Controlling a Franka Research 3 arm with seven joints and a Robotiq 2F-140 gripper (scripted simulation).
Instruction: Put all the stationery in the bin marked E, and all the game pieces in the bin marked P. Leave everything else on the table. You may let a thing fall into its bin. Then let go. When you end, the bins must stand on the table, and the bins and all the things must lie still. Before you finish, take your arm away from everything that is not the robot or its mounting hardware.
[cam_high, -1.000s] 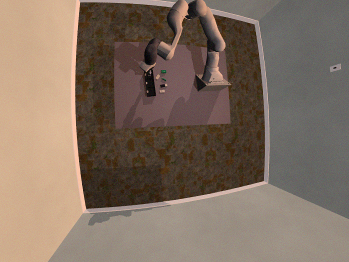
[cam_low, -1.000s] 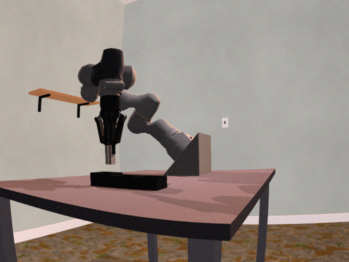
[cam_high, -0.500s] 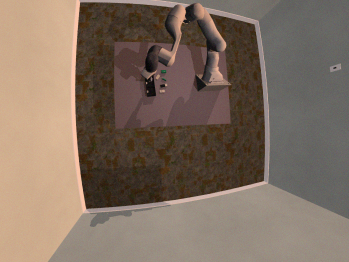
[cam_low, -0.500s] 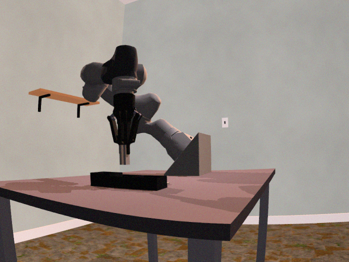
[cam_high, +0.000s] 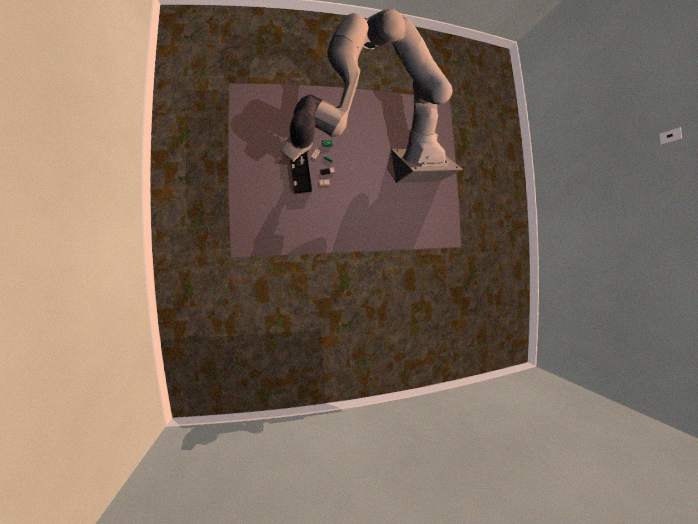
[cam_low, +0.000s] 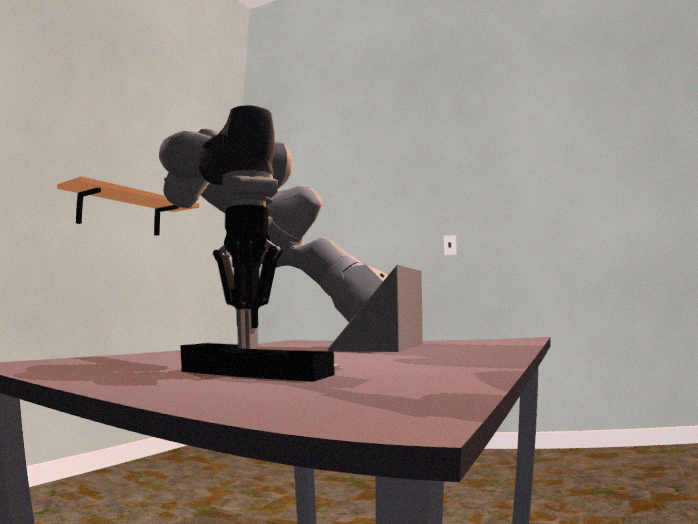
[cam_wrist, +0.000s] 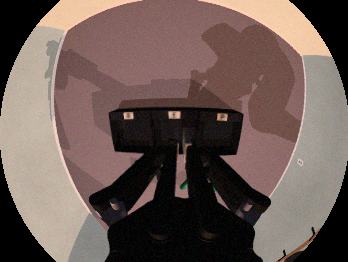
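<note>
The black bin row is 10 mm to the left of my hand and 50 mm below it. The rest, counted from my hand: green cylinder (140 mm behind, 40 mm to the right, 70 mm below); flat green block (130 mm behind, 120 mm to the right, 70 mm below); white spotted piece (80 mm behind, 70 mm to the right, 70 mm below).
</note>
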